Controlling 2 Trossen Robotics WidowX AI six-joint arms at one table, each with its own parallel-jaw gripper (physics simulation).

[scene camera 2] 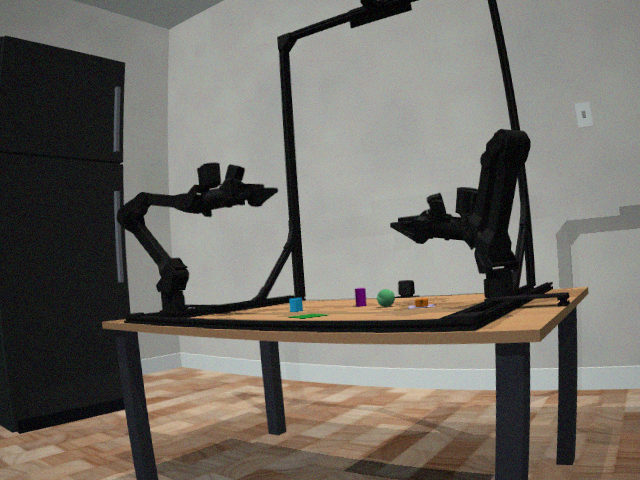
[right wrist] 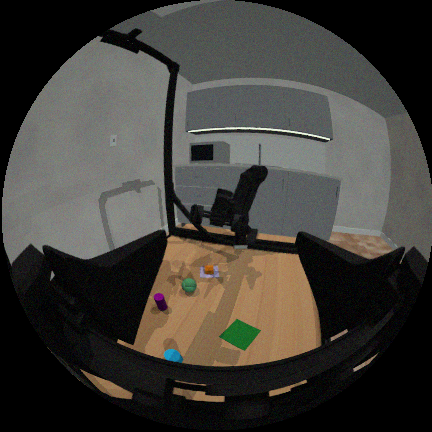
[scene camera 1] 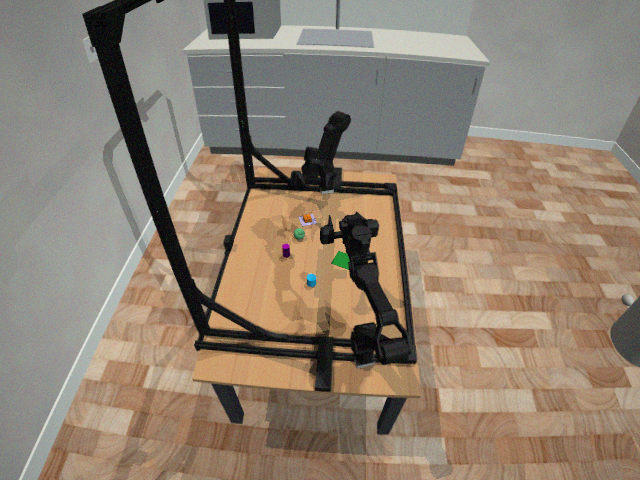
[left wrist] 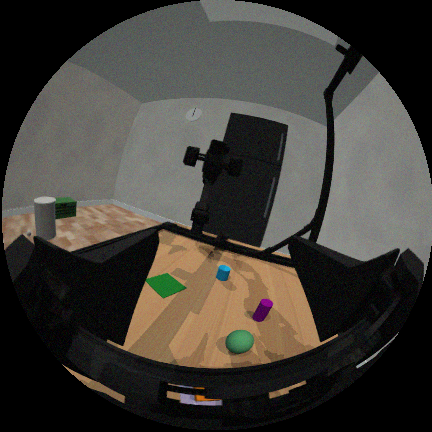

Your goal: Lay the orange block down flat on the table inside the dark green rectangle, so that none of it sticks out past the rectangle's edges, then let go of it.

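Frame: origin at the left arm's base, x ahead, y left, z up, level; metres.
Seen in the pictures: left gripper, fingertip midpoint: (scene camera 2: 394, 222) (right wrist: 216, 223) (scene camera 1: 316, 187) (left wrist: 226, 239); right gripper, fingertip midpoint: (scene camera 2: 271, 188) (right wrist: 233, 237) (scene camera 1: 342, 214) (left wrist: 214, 154); left arm's base, link origin: (scene camera 2: 500, 298) (right wrist: 239, 241); right arm's base, link origin: (scene camera 2: 173, 310) (scene camera 1: 363, 355) (left wrist: 195, 232).
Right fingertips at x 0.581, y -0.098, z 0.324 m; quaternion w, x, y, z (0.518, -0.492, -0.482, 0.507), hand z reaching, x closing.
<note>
Pixels of each thing's top centre, then the offset from my right fingertips to it. "spot": a spot on its surface instead.
- orange block, top centre: (left wrist: 207, 391) (scene camera 2: 421, 299) (right wrist: 208, 267) (scene camera 1: 307, 217) 0.376 m back, 0.043 m right, 0.324 m down
- small lavender square, surface spot: (right wrist: 202, 275) (scene camera 1: 304, 224) spot: 0.348 m back, 0.064 m right, 0.343 m down
- dark green rectangle, surface spot: (scene camera 2: 308, 315) (left wrist: 169, 283) (right wrist: 235, 335) (scene camera 1: 341, 261) spot: 0.095 m back, 0.040 m left, 0.342 m down
- green ball, top centre: (left wrist: 244, 334) (scene camera 2: 385, 289) (right wrist: 187, 279) (scene camera 1: 299, 229) 0.270 m back, 0.102 m right, 0.295 m down
- purple cylinder, top centre: (left wrist: 266, 302) (scene camera 2: 360, 288) (right wrist: 158, 296) (scene camera 1: 285, 246) 0.182 m back, 0.175 m right, 0.292 m down
- blue cylinder, top centre: (right wrist: 171, 354) (scene camera 2: 295, 298) (left wrist: 224, 267) (scene camera 1: 311, 277) 0.008 m back, 0.105 m right, 0.307 m down
The orange block (scene camera 1: 307, 218) (scene camera 2: 421, 302) (right wrist: 209, 269) lies on a small lavender square (scene camera 1: 310, 224) (right wrist: 202, 275); part of the block (left wrist: 201, 396) shows at the bottom of the left wrist view, largely hidden by the gripper body. The dark green rectangle (scene camera 1: 340, 259) (scene camera 2: 308, 315) (left wrist: 166, 285) (right wrist: 240, 334) lies flat on the table with nothing on it; the right arm covers part of it in scene camera 1. My left gripper (scene camera 2: 397, 226) (left wrist: 226, 239) is open and empty, above the table near the block's side. My right gripper (scene camera 2: 275, 191) is open and empty, high above the table.
A green ball (scene camera 1: 299, 234) (scene camera 2: 385, 297) (left wrist: 240, 341) (right wrist: 189, 285) lies near the block. A purple cylinder (scene camera 1: 285, 250) (scene camera 2: 360, 297) (left wrist: 262, 310) (right wrist: 160, 302) and a blue cylinder (scene camera 1: 311, 280) (scene camera 2: 295, 304) (left wrist: 223, 273) (right wrist: 173, 355) stand upright. A black frame (scene camera 1: 402, 258) borders the table.
</note>
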